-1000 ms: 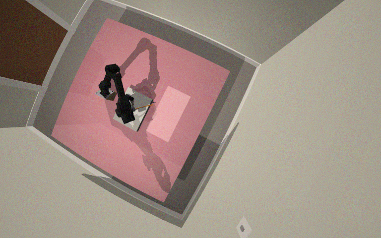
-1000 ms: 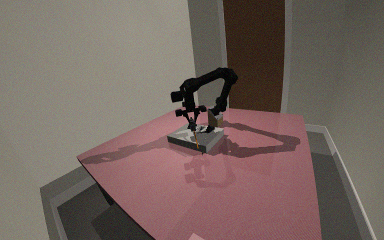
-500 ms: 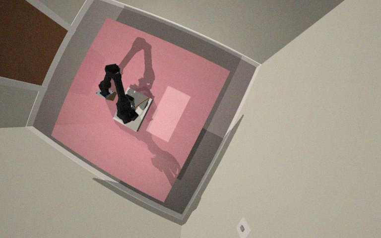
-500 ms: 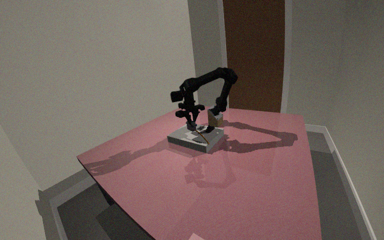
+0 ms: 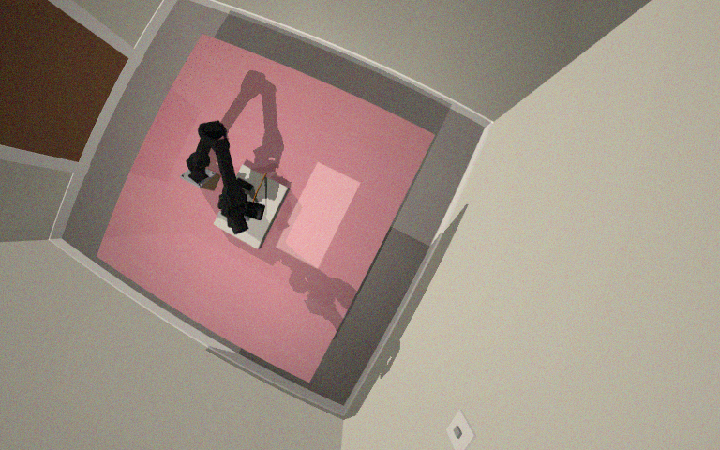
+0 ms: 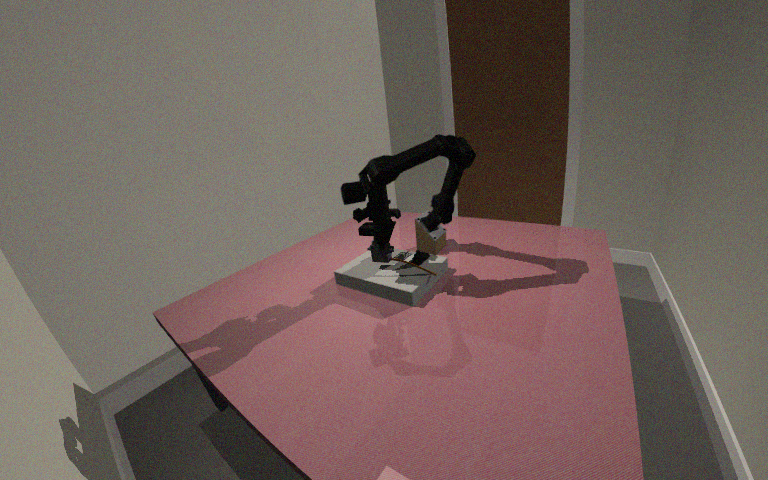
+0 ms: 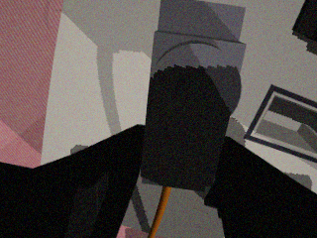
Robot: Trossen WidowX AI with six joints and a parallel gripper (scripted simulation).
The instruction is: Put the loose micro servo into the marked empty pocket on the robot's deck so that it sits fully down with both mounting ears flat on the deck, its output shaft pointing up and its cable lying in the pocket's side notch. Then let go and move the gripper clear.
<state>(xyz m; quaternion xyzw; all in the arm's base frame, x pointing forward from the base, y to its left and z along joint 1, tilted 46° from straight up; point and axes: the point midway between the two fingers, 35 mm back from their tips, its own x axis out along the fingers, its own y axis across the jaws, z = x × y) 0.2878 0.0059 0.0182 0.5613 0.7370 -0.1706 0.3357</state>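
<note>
Now: the light grey deck 20 mm ahead of my gripper tip and 100 mm below it.
</note>
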